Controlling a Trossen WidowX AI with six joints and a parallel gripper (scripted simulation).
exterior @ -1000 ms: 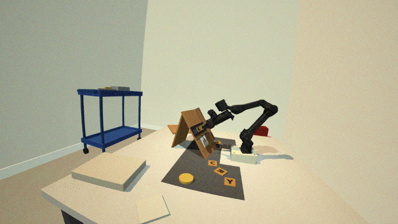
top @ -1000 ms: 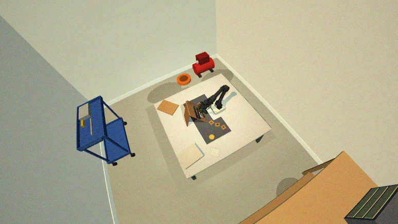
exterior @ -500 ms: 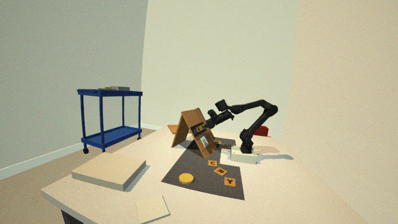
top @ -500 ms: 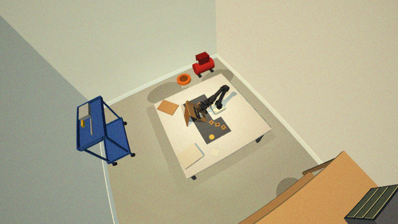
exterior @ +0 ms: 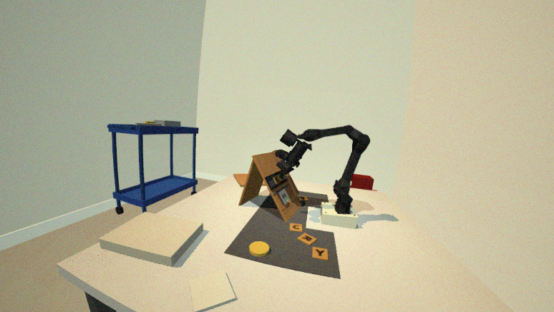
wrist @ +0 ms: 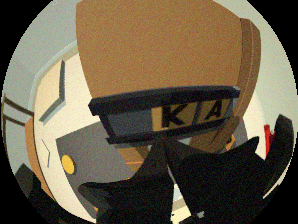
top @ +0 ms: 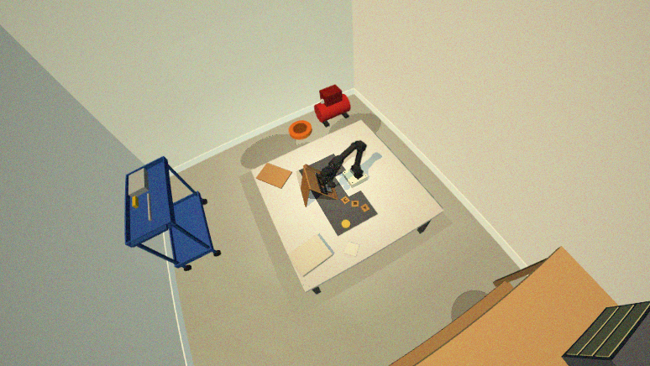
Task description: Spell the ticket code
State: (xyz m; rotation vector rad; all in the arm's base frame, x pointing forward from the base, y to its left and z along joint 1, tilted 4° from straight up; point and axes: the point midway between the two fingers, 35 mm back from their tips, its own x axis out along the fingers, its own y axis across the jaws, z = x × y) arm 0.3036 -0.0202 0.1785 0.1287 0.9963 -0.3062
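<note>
Now: gripper tip 30 mm past the white ticket, 20 mm to the left of it and 100 mm above it. The rest, counted from my gripper tip: pale pad: 130 mm ahead, 510 mm to the left, 190 mm below; then yellow disc: 40 mm ahead, 320 mm to the left, 180 mm below; then dark mat: 130 mm behind, 190 mm below.
</note>
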